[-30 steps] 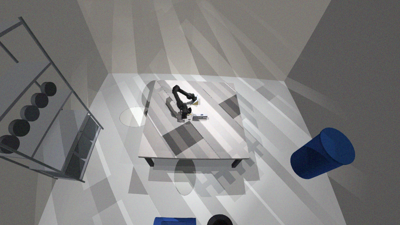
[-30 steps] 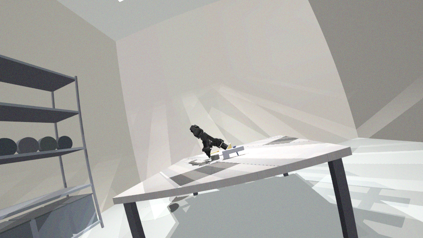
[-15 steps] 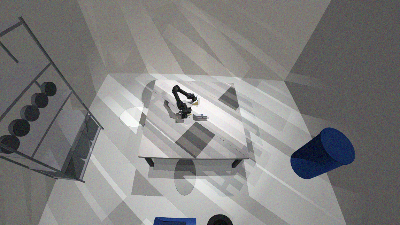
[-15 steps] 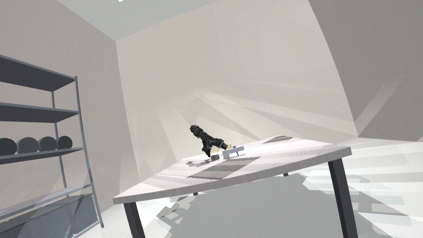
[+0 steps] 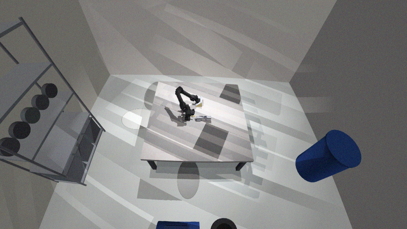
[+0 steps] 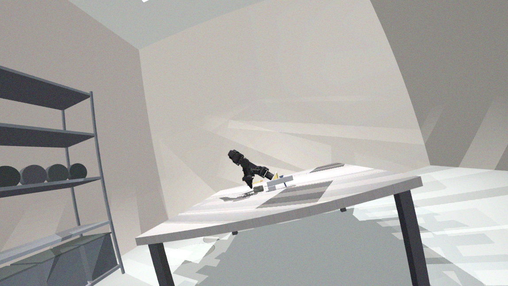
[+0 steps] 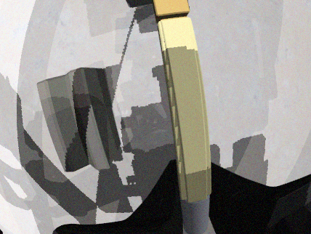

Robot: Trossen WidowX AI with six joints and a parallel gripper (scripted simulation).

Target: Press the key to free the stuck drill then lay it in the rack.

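The drill lies 40 mm to the left of my gripper tip and 30 mm above it. The rest, counted from my gripper tip: rack (70 mm behind, 40 mm to the left, 30 mm below); grey housing (200 mm to the left, 10 mm ahead).
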